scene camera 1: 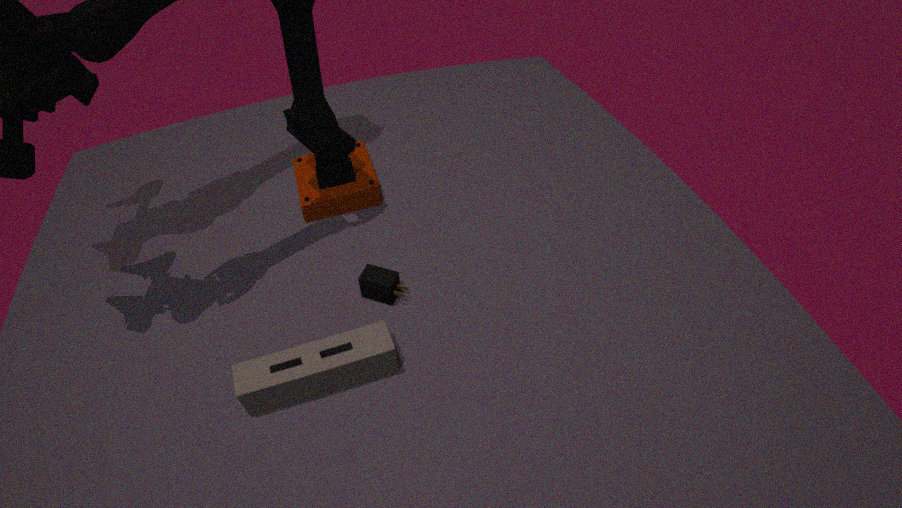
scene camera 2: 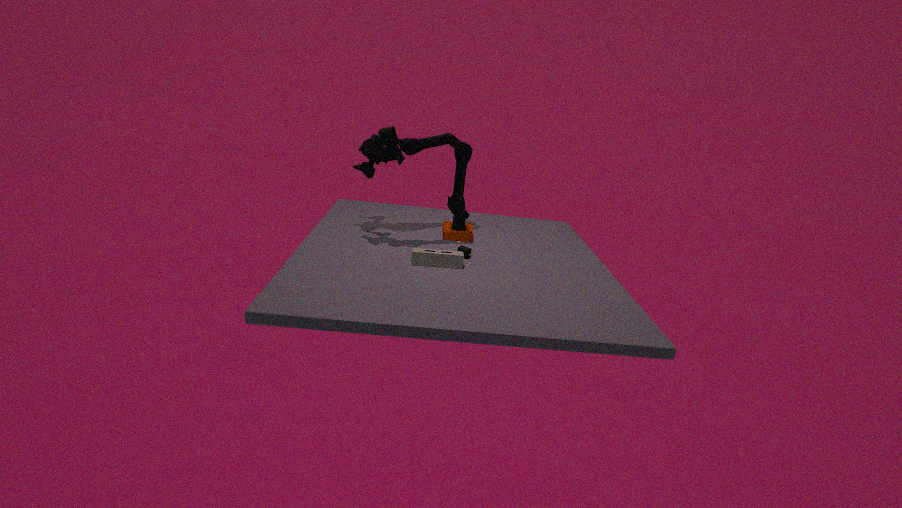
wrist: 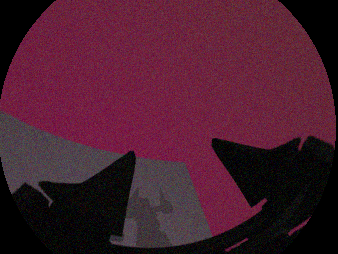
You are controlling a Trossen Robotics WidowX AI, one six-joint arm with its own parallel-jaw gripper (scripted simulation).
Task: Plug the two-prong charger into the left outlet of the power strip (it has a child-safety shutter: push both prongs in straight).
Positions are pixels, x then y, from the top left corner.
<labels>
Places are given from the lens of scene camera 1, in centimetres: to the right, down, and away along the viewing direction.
two-prong charger (scene camera 1: 376,283): -10, 4, 66
</labels>
